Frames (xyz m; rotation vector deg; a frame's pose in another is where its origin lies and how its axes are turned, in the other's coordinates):
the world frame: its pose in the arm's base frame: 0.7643 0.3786 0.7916 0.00 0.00 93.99
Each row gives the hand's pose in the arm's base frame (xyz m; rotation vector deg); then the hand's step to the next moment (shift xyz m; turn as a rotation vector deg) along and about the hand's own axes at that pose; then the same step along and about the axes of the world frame.
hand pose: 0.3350 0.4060 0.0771 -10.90 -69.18 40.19
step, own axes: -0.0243 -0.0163 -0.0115 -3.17 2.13 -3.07
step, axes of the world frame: -0.0252 -0.0108 -0.0154 0.38 -1.40 -4.68
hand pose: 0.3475 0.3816 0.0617 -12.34 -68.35 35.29
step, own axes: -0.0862 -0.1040 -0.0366 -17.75 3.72 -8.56
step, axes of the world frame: -0.1299 -0.0394 -0.0339 -5.57 -2.14 -19.15
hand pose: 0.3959 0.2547 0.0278 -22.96 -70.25 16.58
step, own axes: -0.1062 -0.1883 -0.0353 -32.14 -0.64 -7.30
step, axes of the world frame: -0.2179 0.0152 -0.0160 -14.97 4.27 -29.06
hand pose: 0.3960 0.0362 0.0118 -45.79 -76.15 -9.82
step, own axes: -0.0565 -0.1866 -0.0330 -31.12 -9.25 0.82
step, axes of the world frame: -0.1674 0.1019 0.0263 -15.24 15.17 -24.34
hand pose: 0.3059 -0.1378 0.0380 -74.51 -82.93 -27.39
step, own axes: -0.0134 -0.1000 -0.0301 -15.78 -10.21 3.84
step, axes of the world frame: -0.0577 0.0817 0.0329 -6.21 13.96 -11.60
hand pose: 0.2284 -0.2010 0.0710 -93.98 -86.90 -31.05
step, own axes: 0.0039 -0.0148 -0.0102 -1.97 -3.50 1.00
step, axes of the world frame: -0.0058 0.0118 0.0129 -0.34 3.97 -1.14
